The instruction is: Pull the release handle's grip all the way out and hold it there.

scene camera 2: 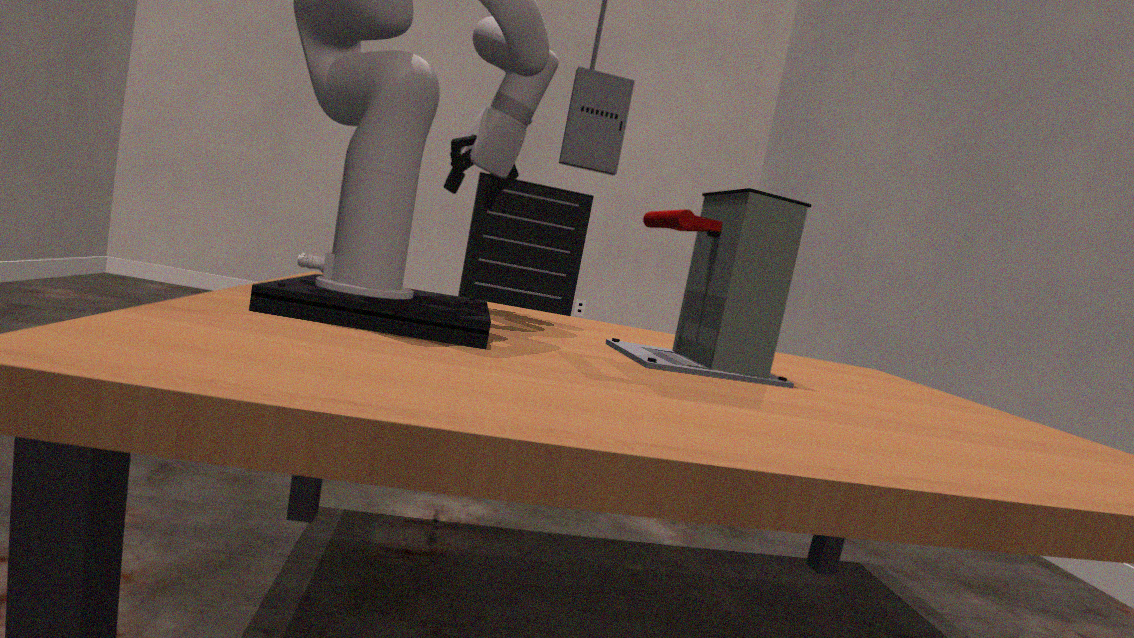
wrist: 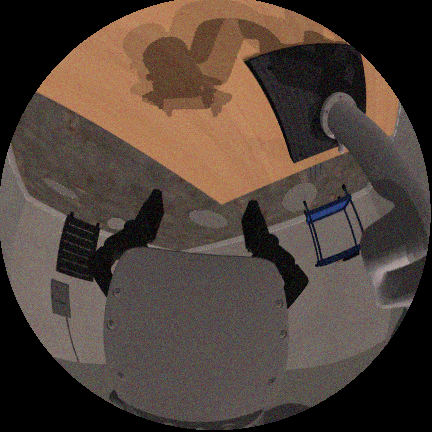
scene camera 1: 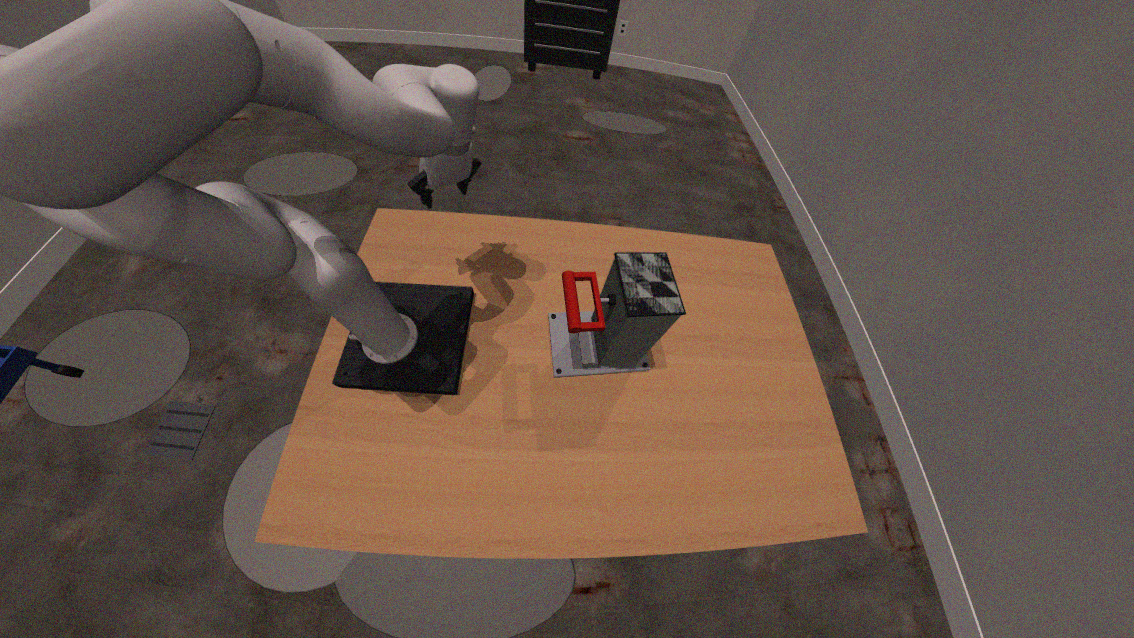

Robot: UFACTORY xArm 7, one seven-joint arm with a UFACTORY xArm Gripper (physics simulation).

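On a grey base plate, the spot at (scene camera 2: 652, 357) is the same spot as the one at (scene camera 1: 564, 356).
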